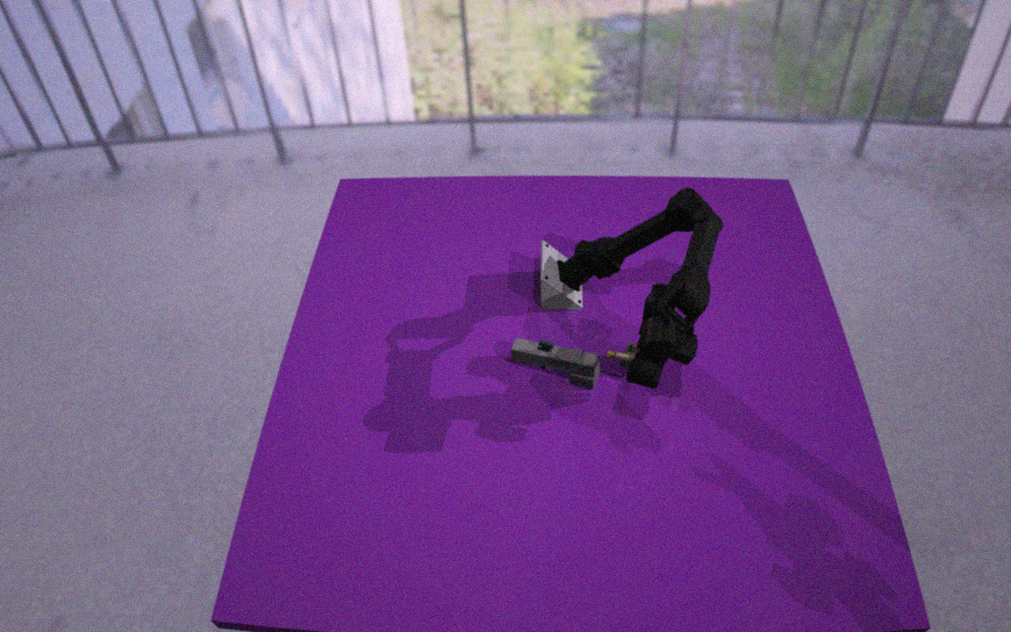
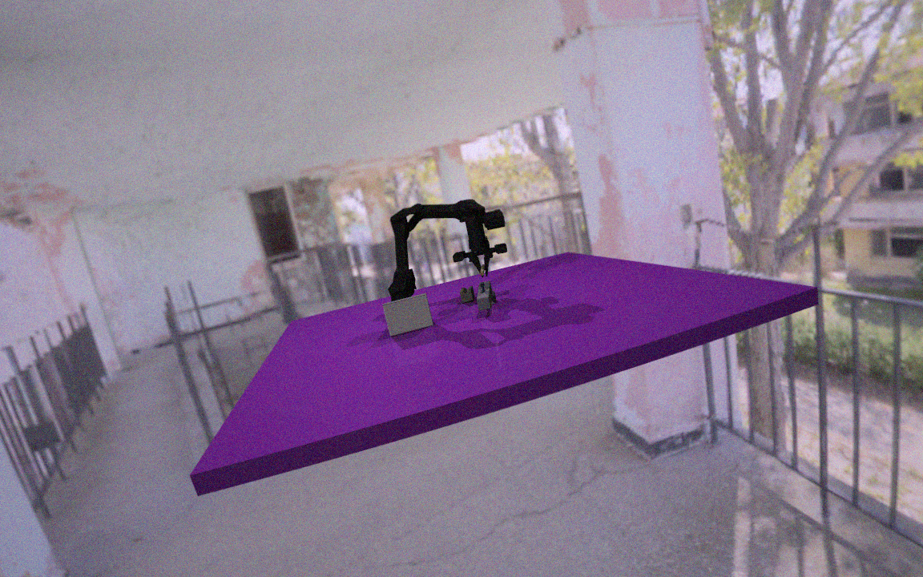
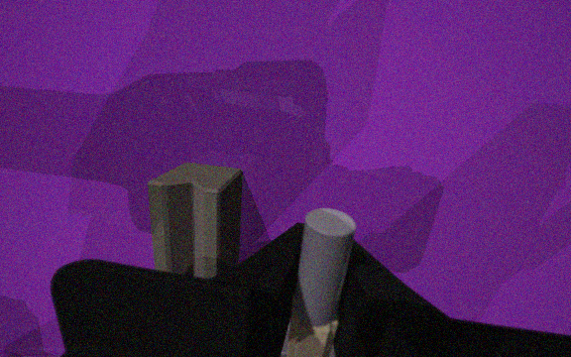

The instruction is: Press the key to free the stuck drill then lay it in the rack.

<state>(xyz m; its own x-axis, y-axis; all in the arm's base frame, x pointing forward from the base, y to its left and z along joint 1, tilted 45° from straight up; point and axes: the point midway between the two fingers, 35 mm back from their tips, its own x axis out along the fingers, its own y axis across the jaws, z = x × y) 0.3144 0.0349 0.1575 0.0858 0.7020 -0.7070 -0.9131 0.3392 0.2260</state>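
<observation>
Right now the rack is 8 cm behind my gripper tip and 5 cm below it. Round my gripper tip: dark key: 21 cm to the right, 8 cm behind, 1 cm below; then long grey block: 18 cm to the right, 7 cm behind, 3 cm below.
</observation>
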